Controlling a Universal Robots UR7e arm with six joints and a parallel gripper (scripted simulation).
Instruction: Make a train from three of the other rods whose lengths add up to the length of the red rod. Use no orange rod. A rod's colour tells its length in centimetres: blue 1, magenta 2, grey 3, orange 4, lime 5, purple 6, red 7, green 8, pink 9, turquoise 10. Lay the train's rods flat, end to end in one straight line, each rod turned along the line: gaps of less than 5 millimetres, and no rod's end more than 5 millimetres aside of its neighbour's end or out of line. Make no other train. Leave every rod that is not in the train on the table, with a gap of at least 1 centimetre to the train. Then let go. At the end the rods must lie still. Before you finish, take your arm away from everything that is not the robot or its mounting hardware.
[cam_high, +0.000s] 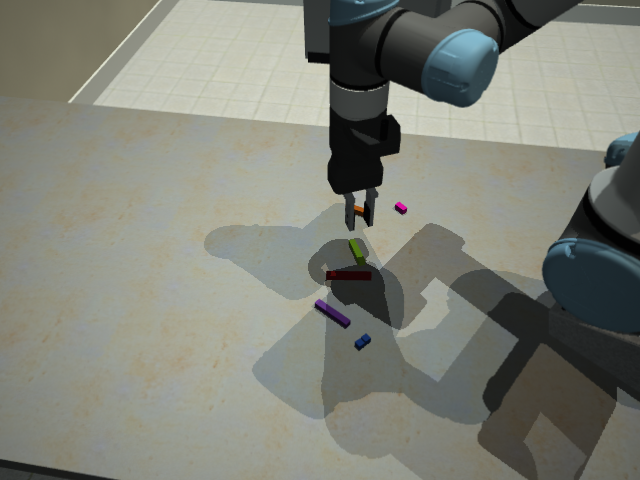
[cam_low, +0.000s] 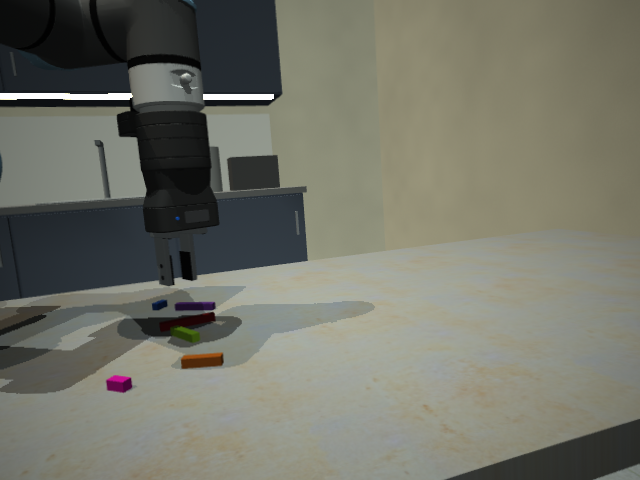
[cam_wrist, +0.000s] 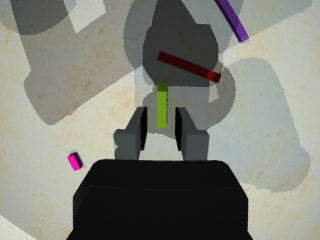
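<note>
Now: hand 80 mm above the lime rod. Also, from my hand: red rod: 80 mm below, 50 mm to the left; then purple rod: 130 mm to the left, 80 mm below; then orange rod: 100 mm to the right, 80 mm below, 30 mm ahead.
</note>
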